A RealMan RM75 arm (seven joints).
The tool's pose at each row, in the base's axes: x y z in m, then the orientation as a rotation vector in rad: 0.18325 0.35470 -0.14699 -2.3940 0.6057 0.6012; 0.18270 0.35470 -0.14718 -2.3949 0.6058 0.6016; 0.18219 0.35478 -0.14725 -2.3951 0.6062 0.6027; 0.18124 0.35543 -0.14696 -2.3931 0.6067 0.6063; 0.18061 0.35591 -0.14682 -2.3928 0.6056 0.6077; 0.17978 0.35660 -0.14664 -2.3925 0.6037 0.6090; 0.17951 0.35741 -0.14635 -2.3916 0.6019 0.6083; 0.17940 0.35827 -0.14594 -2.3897 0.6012 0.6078; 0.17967 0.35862 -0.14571 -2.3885 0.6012 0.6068; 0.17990 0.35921 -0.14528 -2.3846 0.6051 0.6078; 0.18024 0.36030 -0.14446 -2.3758 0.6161 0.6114; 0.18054 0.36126 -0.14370 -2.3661 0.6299 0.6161; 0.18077 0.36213 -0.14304 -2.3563 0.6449 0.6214; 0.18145 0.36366 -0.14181 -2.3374 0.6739 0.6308; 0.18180 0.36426 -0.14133 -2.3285 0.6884 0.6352; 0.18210 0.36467 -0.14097 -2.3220 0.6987 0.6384
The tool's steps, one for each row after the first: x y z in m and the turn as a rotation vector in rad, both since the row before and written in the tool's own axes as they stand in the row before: -0.00033 0.00038 0.00029 -0.0010 0.0001 0.0002; -0.00039 0.00025 0.00024 -0.0006 -0.0005 0.0006; -0.00109 -0.00008 0.00046 0.0006 -0.0028 0.0013; -0.00071 -0.00006 0.00038 -0.0002 -0.0013 -0.0004; -0.00094 -0.00012 0.00054 -0.0002 -0.0014 -0.0010; -0.00059 -0.00056 0.00038 0.0011 -0.0003 -0.0015; -0.00054 -0.00074 0.00028 0.0019 -0.0005 -0.0006; -0.00001 -0.00050 -0.00002 0.0014 0.0002 -0.0003; -0.00021 -0.00074 0.00000 0.0032 -0.0009 0.0031; -0.00048 -0.00132 0.00002 0.0067 -0.0024 0.0089; -0.00045 -0.00118 0.00000 0.0071 -0.0026 0.0112; -0.00044 -0.00103 0.00004 0.0069 -0.0026 0.0123; -0.00062 -0.00198 -0.00004 0.0133 -0.0045 0.0237; -0.00020 -0.00082 -0.00003 0.0062 -0.0018 0.0118; -0.00011 -0.00061 -0.00005 0.0045 -0.0014 0.0085
